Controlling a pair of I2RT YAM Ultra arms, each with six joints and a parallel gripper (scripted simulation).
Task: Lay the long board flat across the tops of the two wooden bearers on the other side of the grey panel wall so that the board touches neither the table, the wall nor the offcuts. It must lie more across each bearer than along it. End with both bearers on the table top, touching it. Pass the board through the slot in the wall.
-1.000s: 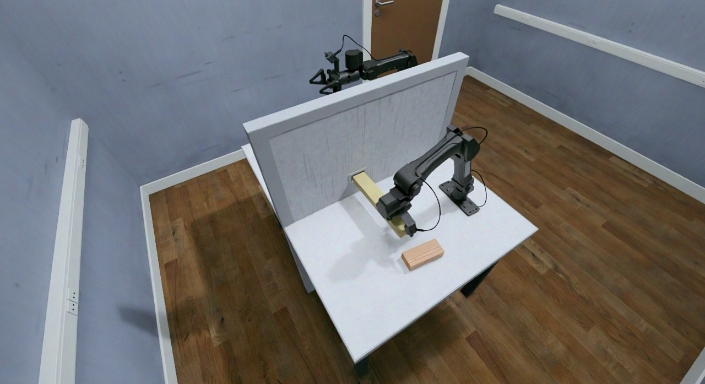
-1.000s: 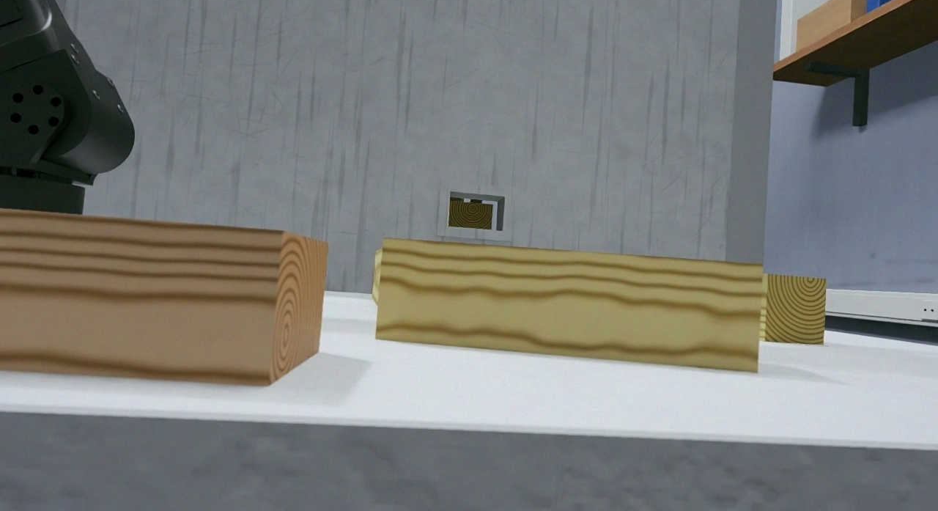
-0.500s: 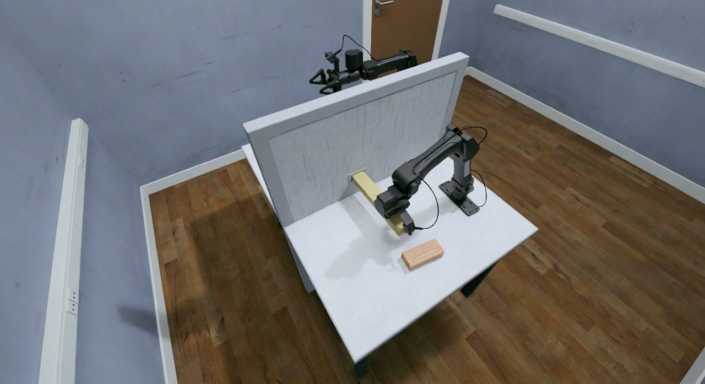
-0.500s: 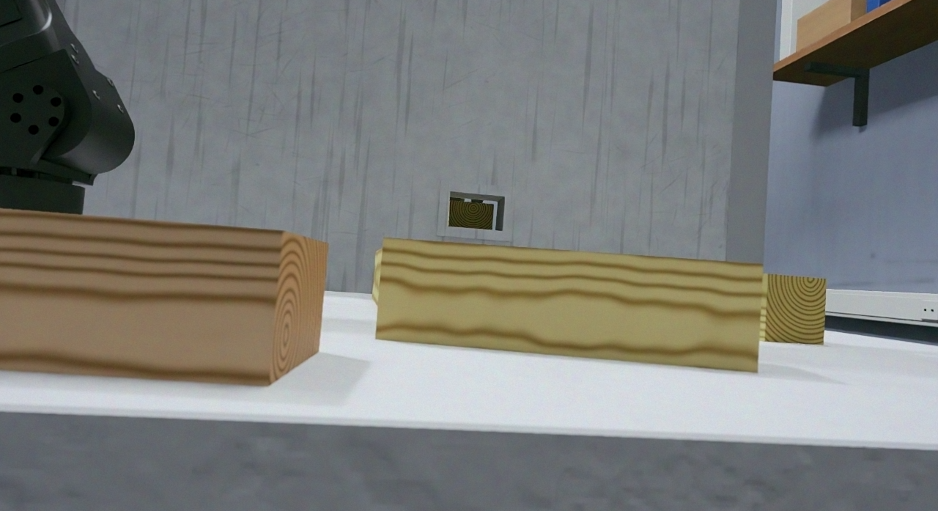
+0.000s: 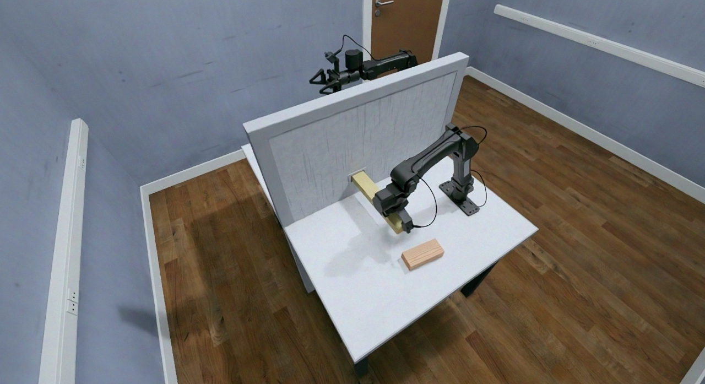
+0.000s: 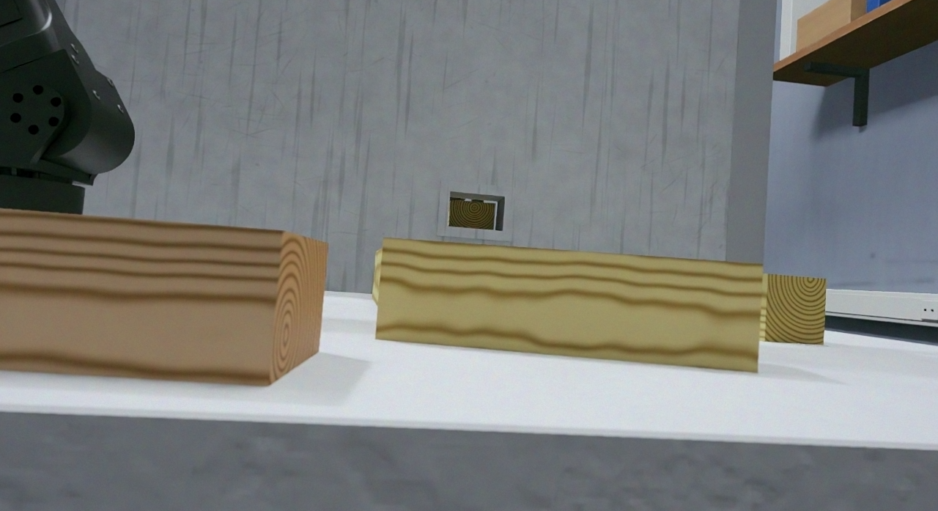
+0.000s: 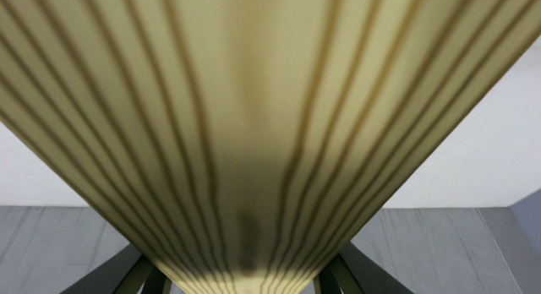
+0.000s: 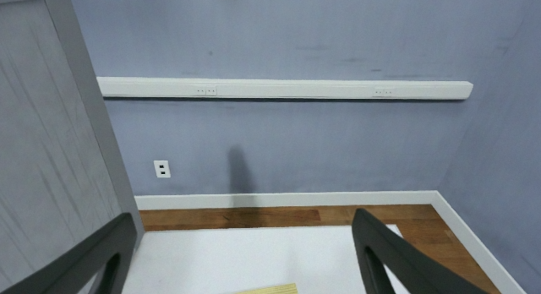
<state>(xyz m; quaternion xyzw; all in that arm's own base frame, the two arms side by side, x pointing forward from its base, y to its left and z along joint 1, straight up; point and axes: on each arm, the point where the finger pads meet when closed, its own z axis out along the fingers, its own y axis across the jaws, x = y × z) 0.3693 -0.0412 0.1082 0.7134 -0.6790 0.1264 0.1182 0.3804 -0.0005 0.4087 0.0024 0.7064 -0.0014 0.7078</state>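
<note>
My left hand is 6 cm to the left of the long pale board. The rest, counted from my left hand: brown offcut: 3 cm behind, 20 cm to the left, 9 cm below; then pale wooden bearer: 17 cm ahead, 47 cm to the right, 8 cm below.
</note>
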